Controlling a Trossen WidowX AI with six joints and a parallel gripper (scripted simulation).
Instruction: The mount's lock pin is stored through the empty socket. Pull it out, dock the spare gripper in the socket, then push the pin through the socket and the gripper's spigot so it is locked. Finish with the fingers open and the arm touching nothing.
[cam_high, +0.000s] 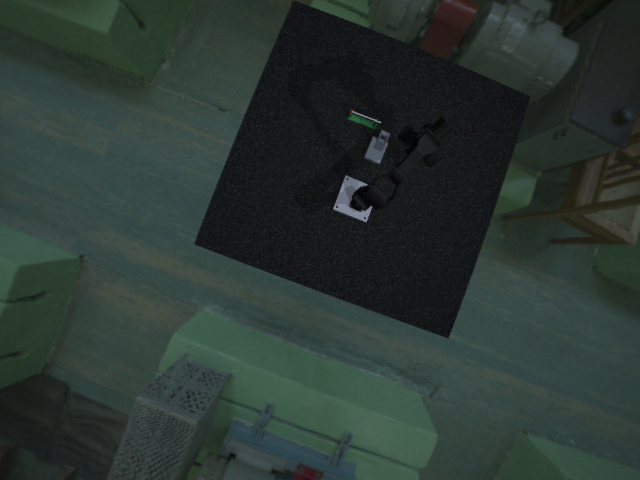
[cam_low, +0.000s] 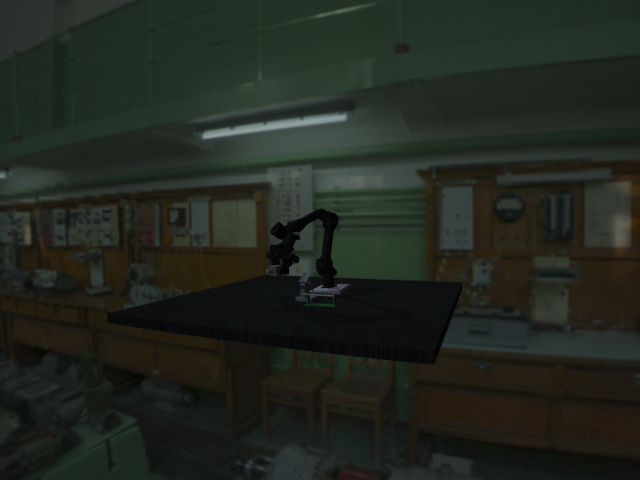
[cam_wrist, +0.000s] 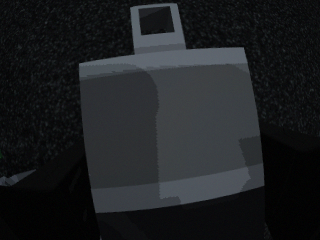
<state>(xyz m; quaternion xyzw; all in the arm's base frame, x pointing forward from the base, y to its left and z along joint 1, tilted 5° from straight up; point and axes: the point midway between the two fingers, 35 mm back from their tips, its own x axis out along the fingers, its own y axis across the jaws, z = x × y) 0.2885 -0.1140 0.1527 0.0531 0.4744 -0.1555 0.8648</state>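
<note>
The mount lies 20 mm behind my gripper tip, 150 mm to the left of it and 60 mm below it. From my gripper tip the other things lie so: spare gripper: 20 mm above; green bracket: 70 mm ahead, 270 mm to the left, 100 mm below.
</note>
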